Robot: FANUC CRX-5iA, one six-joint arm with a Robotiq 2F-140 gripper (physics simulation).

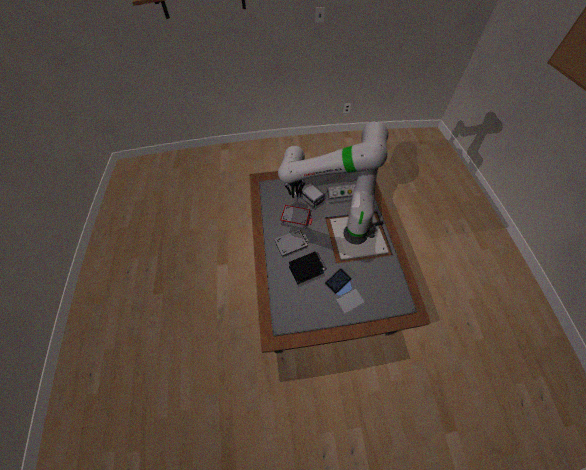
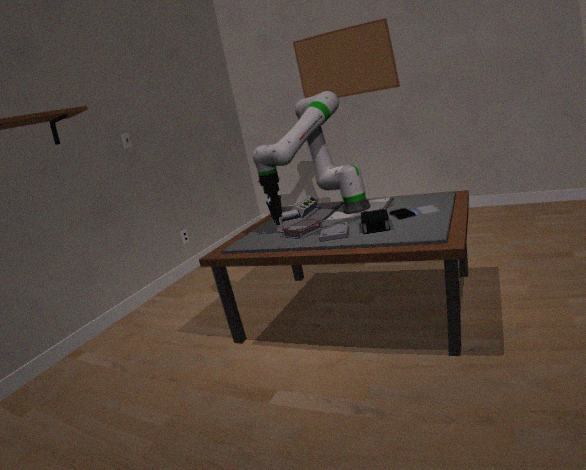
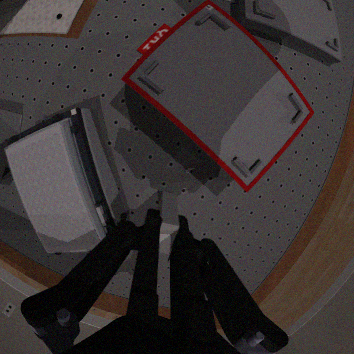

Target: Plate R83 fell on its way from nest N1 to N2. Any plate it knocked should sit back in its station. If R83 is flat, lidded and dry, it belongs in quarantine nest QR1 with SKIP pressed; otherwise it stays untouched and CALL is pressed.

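Seen in the pictures: gripper, fingertip midpoint: [image 1: 295, 200] [image 2: 280, 230] [image 3: 165, 202]; arm's base at its link origin: [image 1: 355, 234] [image 2: 357, 209].
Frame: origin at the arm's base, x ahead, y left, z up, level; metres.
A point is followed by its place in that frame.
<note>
A pale-topped plate with a dark edge [image 1: 313, 193] {z 0.069, x 0.168, y -0.326 m} [image 2: 290, 215] {z 0.063, x 0.203, y -0.310 m} [image 3: 50, 187] {z 0.069, x 0.176, y -0.332 m} lies between the button box and the red-rimmed nest QR1 [image 1: 296, 215] {z 0.040, x 0.317, y -0.210 m} [image 2: 302, 229] {z 0.041, x 0.405, y -0.193 m} [image 3: 200, 85] {z 0.040, x 0.292, y -0.221 m}. Its label is unreadable, and I cannot tell whether it is quite flat or dry. QR1 is empty, with four corner brackets. The grey nest N2 [image 1: 291, 244] {z 0.023, x 0.400, y -0.030 m} [image 2: 334, 231] {z 0.023, x 0.432, y -0.039 m} [image 3: 300, 22] {z 0.022, x 0.402, y -0.081 m} shows bare brackets beyond it. My gripper [image 1: 295, 192] {z 0.013, x 0.286, y -0.348 m} [image 2: 277, 222] {z 0.013, x 0.286, y -0.348 m} [image 3: 165, 202] {z 0.013, x 0.286, y -0.348 m} is shut and empty, pointing down low over the mat between the plate and QR1.
A button box [image 1: 341, 192] {z 0.069, x -0.010, y -0.284 m} [image 2: 307, 205] {z 0.061, x -0.009, y -0.275 m} stands behind the pale plate. A black block [image 1: 307, 267] {z 0.057, x 0.360, y 0.151 m} [image 2: 375, 221] {z 0.050, x 0.442, y 0.151 m} stands past N2. A dark plate [image 1: 338, 281] {z 0.007, x 0.213, y 0.260 m} [image 2: 403, 213] {z 0.014, x 0.239, y 0.263 m} overlaps a blue patch [image 1: 344, 290] {z 0.002, x 0.198, y 0.316 m}, beside a pale square [image 1: 350, 301] {z 0.008, x 0.191, y 0.385 m} [image 2: 428, 209] {z 0.008, x 0.197, y 0.384 m}.
</note>
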